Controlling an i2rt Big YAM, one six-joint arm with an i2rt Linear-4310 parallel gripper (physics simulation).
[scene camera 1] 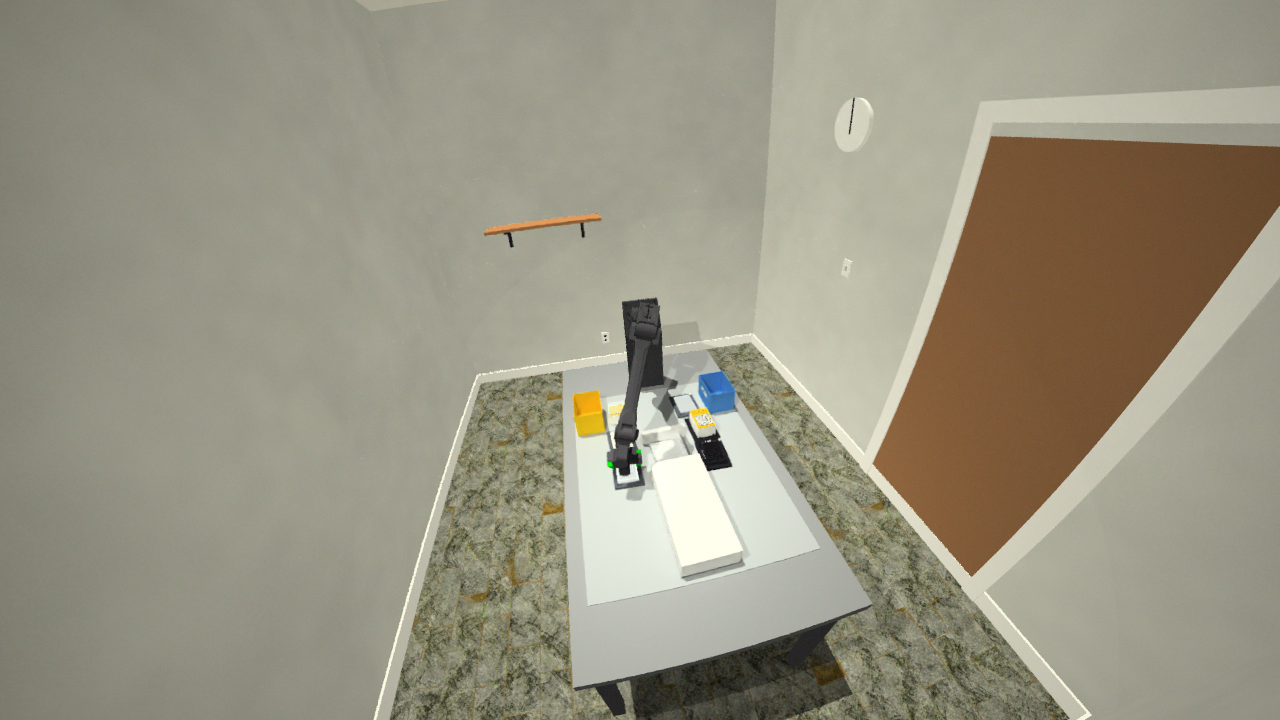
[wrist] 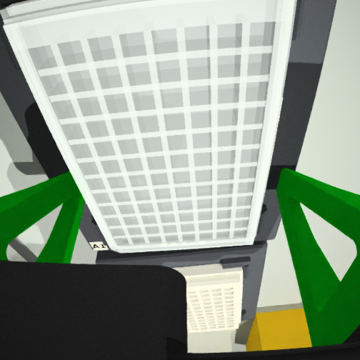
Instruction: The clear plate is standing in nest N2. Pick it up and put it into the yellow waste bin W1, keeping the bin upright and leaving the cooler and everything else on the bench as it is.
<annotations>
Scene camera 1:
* yellow waste bin: 588,416
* blue bin: 715,390
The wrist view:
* gripper: 181,179
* cream plate: 213,295
</annotations>
